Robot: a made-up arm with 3 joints. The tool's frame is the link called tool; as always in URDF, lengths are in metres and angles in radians. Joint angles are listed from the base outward. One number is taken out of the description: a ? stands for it. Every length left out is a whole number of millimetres.
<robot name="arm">
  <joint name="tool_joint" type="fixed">
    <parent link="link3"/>
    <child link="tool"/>
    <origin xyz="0.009 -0.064 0" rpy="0 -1.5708 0"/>
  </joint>
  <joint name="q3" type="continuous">
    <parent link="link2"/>
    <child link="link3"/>
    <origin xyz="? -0.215 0" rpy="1.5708 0 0"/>
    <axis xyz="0 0 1"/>
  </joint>
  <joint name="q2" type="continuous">
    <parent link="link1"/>
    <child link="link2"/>
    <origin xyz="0.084 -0.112 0" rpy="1.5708 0 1.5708"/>
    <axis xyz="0 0 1"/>
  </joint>
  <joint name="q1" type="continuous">
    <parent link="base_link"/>
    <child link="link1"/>
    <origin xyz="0.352 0 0.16" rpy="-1.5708 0 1.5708"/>
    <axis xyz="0 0 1"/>
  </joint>
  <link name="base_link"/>
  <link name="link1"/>
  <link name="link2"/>
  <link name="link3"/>
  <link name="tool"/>
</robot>
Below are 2 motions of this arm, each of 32 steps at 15 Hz.
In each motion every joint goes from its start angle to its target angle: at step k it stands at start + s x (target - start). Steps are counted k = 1, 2, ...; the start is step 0. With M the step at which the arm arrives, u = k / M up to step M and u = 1 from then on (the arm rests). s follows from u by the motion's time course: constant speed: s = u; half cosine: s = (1 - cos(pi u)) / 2; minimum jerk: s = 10 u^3 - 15 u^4 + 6 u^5.
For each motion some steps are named. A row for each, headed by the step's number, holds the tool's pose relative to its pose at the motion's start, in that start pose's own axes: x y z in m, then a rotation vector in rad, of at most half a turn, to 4 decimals.
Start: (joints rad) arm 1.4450 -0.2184 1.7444
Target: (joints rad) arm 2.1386 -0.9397 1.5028
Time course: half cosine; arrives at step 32
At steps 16, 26, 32:
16: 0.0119 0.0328 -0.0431 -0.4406 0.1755 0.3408
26: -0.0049 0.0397 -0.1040 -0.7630 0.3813 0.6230
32: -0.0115 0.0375 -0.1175 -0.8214 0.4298 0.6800

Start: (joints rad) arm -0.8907 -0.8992 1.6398
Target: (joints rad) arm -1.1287 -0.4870 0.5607
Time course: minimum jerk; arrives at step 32
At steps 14, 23, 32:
14: -0.0137 -0.0261 0.0456 -0.3510 -0.0447 -0.1667
23: -0.0383 -0.0454 0.0911 -0.7630 0.0109 -0.3878
32: -0.0455 -0.0487 0.1015 -0.8771 0.0511 -0.4490

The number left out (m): 0.035
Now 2 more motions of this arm.
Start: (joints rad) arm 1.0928 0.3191 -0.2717
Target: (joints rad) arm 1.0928 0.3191 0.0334
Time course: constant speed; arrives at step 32
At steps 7, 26, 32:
7: 0.0000 0.0007 -0.0042 0.0667 0.0000 0.0000
26: 0.0000 0.0042 -0.0154 0.2479 0.0000 0.0000
32: 0.0000 0.0057 -0.0188 0.3051 0.0000 0.0000

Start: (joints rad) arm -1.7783 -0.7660 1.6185
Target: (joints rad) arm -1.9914 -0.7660 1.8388
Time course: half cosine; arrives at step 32
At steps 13, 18, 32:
13: 0.0049 0.0067 0.0095 0.1327 -0.0523 0.0045
18: 0.0081 0.0114 0.0164 0.2233 -0.0879 0.0100
32: 0.0130 0.0191 0.0288 0.3735 -0.1466 0.0233

